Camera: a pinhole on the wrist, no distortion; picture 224 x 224 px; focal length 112.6 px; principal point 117.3 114.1 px. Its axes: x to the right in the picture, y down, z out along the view. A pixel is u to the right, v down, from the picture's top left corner.
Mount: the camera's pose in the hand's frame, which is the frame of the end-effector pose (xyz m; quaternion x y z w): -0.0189 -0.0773 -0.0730 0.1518 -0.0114 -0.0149 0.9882
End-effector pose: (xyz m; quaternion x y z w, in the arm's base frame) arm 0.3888 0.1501 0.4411 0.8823 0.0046 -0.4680 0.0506
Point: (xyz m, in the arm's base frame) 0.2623 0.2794 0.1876
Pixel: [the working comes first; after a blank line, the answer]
In the camera's frame: 0.1602 0.0198 0.3121

175 121
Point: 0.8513 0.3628 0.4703
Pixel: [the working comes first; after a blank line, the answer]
In the camera's frame: 0.2434 -0.1984 -0.3037

behind the camera
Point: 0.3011 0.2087 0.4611
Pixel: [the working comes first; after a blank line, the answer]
In the camera's frame: -0.0474 0.0525 0.1194

73 164
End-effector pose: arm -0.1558 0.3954 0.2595 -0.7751 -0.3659 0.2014 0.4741
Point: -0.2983 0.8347 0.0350
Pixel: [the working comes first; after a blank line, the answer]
In the camera's frame: 0.2576 0.2589 0.4698

179 176
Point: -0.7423 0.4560 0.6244
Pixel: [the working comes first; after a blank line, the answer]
In the camera's frame: -0.2824 -0.3706 0.4618

48 24
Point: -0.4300 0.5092 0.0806
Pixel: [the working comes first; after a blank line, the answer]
In the camera's frame: -0.0755 0.2146 0.3581

94 182
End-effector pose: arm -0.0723 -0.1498 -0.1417 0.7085 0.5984 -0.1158 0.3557
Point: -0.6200 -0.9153 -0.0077
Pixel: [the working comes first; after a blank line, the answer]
In the camera's frame: -0.7687 -0.2658 0.4392

outside the picture
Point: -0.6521 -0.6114 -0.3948
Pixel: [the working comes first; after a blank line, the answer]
In the camera's frame: -0.3090 -0.4037 0.5527

54 32
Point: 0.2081 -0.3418 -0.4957
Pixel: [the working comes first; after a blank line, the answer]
In the camera's frame: 0.1550 0.3663 0.4319

158 210
